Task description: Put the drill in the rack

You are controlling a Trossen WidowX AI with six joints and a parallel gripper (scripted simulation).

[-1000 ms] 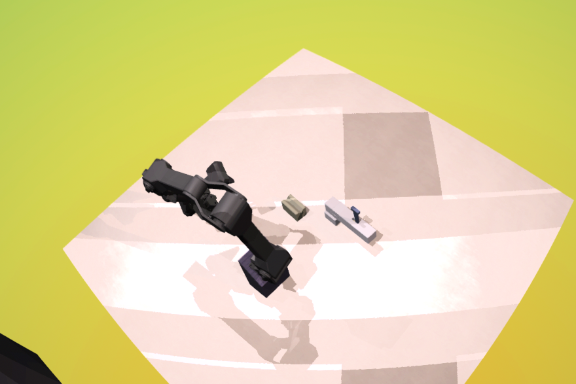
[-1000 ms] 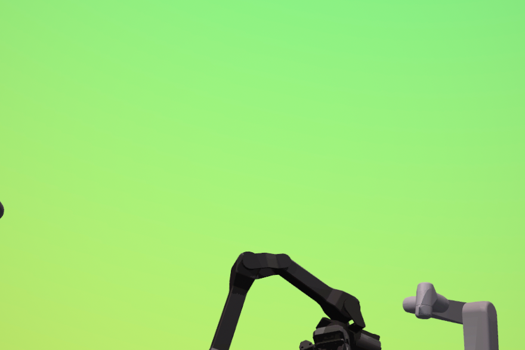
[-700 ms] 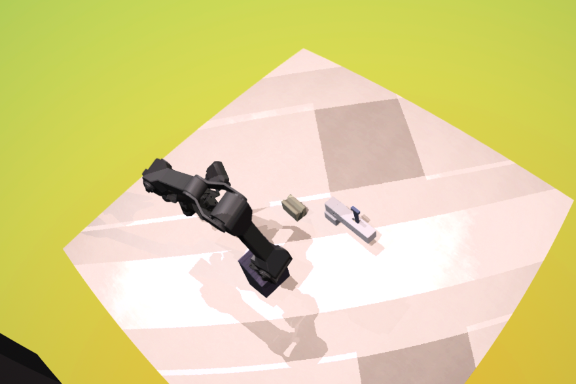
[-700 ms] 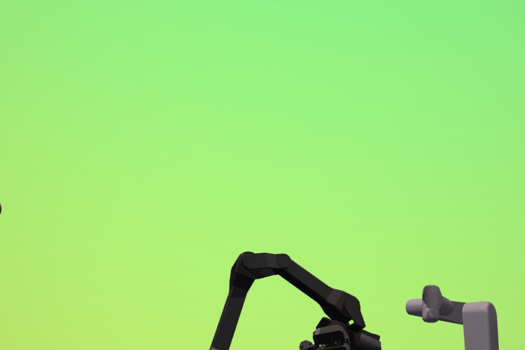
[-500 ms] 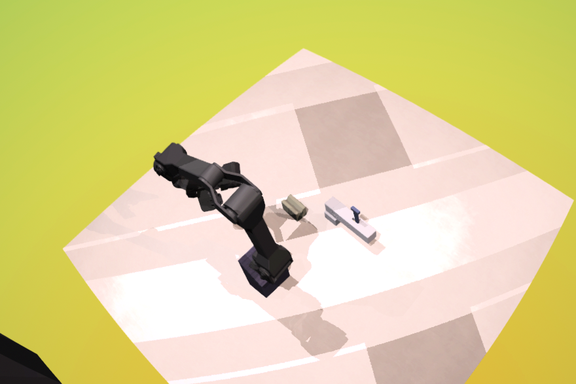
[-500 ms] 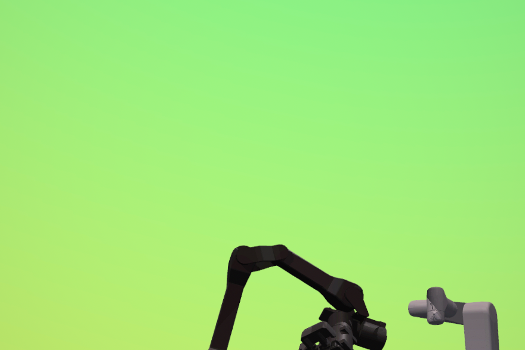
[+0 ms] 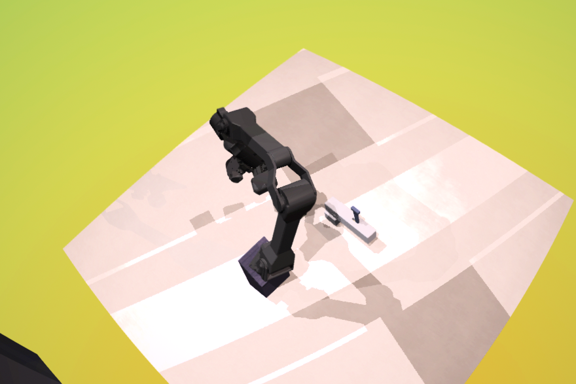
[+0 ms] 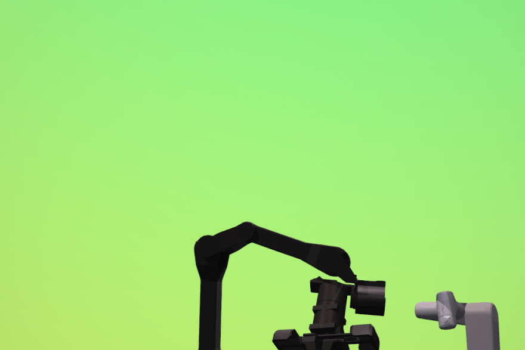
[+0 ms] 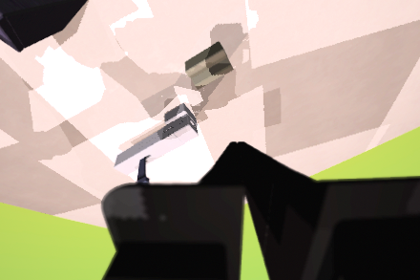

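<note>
Now: the dark blue key 60 mm ahead of my gripper tip, 230 mm to the right of it and 130 mm below it. Round my gripper tip: grey block: 70 mm ahead, 200 mm to the right, 190 mm below; then drill: 70 mm ahead, 180 mm to the right, 180 mm below.
</note>
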